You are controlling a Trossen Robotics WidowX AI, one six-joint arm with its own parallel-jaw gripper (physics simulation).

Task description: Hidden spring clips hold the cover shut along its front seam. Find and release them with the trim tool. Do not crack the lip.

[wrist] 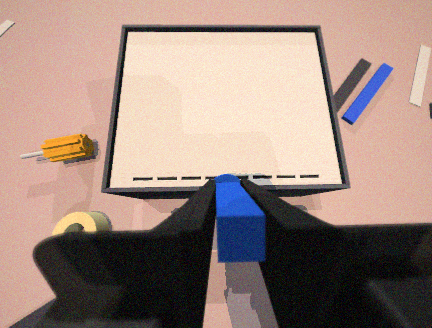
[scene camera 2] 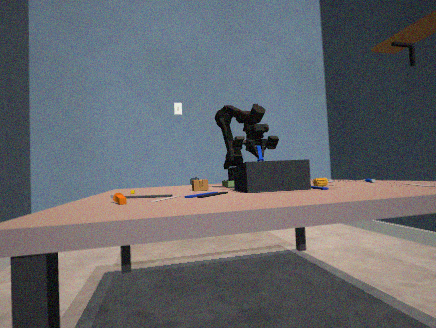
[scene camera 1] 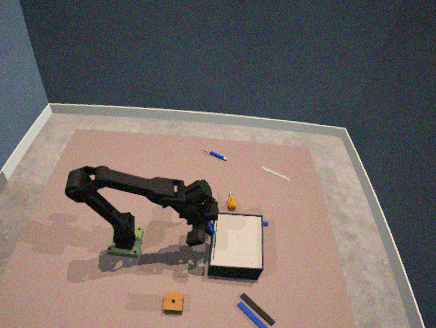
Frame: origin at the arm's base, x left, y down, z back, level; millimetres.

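Seen in the pictures: gripper, fingertip midpoint: [wrist: 227,185] [scene camera 2: 260,157] [scene camera 1: 212,231]; arm's base at its link origin: [scene camera 1: 125,241].
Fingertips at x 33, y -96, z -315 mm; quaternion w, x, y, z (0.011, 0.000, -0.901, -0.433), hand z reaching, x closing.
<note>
Pixels of each thing's top centre, then the offset from my fingertips to it. "*": a spot on its surface instead.
- cream cover at a spot on its surface: [wrist: 225,100] [scene camera 1: 237,240] * dx -7, dy +36, dz -93 mm
- box at its top centre: [wrist: 225,92] [scene camera 1: 238,238] [scene camera 2: 268,162] dx -6, dy +24, dz -93 mm
- blue trim tool at its top centre: [wrist: 240,186] [scene camera 1: 211,223] [scene camera 2: 259,145] dx +0, dy -49, dz +8 mm
- yellow-handled screwdriver at its top centre: [wrist: 44,146] [scene camera 2: 323,177] [scene camera 1: 231,197] dx +228, dy +94, dz -75 mm
- pale tape roll at its top centre: [wrist: 73,234] dx +174, dy +100, dz +35 mm
- dark bar at its top centre: [wrist: 348,86] [scene camera 1: 257,309] dx -230, dy +121, dz -180 mm
- blue bar at its top centre: [wrist: 370,90] [scene camera 1: 254,318] dx -264, dy +120, dz -169 mm
- orange block at its top centre: [scene camera 1: 173,301] [scene camera 2: 199,179] dx -237, dy +80, dz +106 mm
The cream cover [scene camera 1: 239,242] [wrist: 225,100] lies flat inside the dark rim of the box [scene camera 1: 235,271] [scene camera 2: 277,175]. A row of short dark slots [wrist: 167,178] runs along the cover's near edge in the wrist view. My gripper [scene camera 1: 208,221] [scene camera 2: 259,149] [wrist: 227,185] is shut on the blue trim tool [scene camera 1: 211,228] [scene camera 2: 260,154] [wrist: 241,237] and holds it at the front edge of the box. In the wrist view the tool's rounded end overlaps the middle of the slot row and hides part of it. I cannot tell whether it touches the cover. No clips show.
A yellow-handled screwdriver [scene camera 1: 231,203] [scene camera 2: 320,182] [wrist: 67,147] lies beside the box, near a pale tape roll [wrist: 98,222]. Opposite lie a dark bar [scene camera 1: 257,309] [wrist: 352,85] and a blue bar [scene camera 1: 252,315] [wrist: 368,93]. An orange block [scene camera 1: 173,303] [scene camera 2: 200,185] stands apart from the box.
</note>
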